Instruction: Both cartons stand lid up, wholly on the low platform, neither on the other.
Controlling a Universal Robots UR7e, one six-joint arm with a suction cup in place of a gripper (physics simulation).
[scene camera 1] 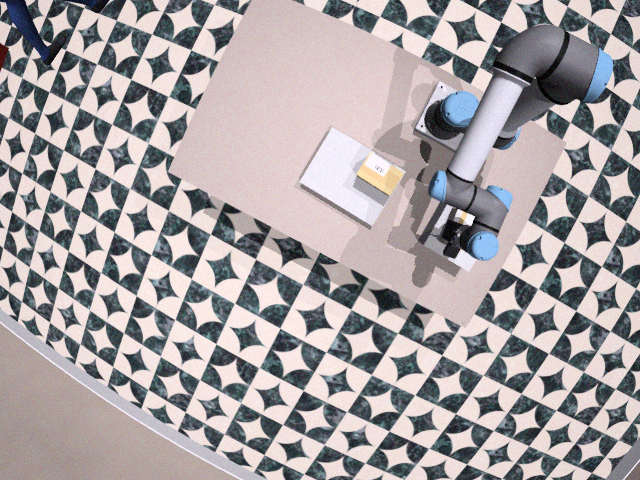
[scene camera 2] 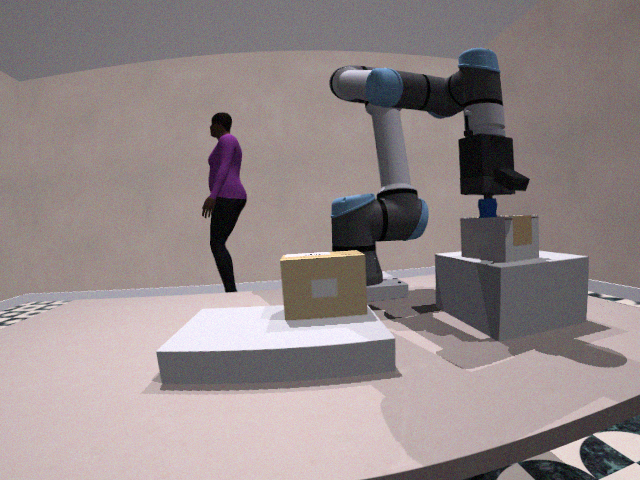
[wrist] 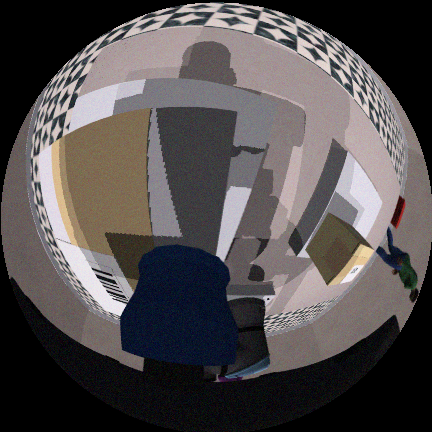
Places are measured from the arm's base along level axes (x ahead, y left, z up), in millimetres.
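Where they show: hand, its tool point: (scene camera 2: 488, 220) (wrist: 184, 267); arm's base, origin of its link: (scene camera 1: 444, 119) (wrist: 239, 308).
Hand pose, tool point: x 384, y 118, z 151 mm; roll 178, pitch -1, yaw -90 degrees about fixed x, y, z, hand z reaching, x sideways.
Each offset is from my tool point to the centre of the thing. Level surfaces: height alone.
One tan carton {dx -103, dy -290, dz -93 mm} (scene camera 1: 379, 172) (scene camera 2: 323, 284) (wrist: 334, 250) stands upright, label side up, on the low white platform {dx -68, dy -380, dz -167 mm} (scene camera 1: 330, 175) (scene camera 2: 269, 350) (wrist: 362, 193), near its edge toward the arm. The second carton {dx -8, dy +33, dz -33 mm} (scene camera 2: 498, 237) (scene camera 1: 464, 217) (wrist: 104, 177) stands on the taller grey block {dx -19, dy +62, dz -131 mm} (scene camera 2: 516, 294) (wrist: 96, 104), mostly in shadow. My blue suction cup (scene camera 2: 487, 208) (wrist: 179, 306) points straight down and presses on this carton's top face. The carton still rests on the block. In the overhead view the wrist hides the cup.
The arm's base (scene camera 1: 439, 116) (scene camera 2: 388, 289) stands on the table {dz -191 mm} (scene camera 1: 289, 77) between the platform and the block. A person in a purple top (scene camera 2: 225, 196) stands behind the table, and another person (wrist: 402, 270) is on the tiled floor farther off.
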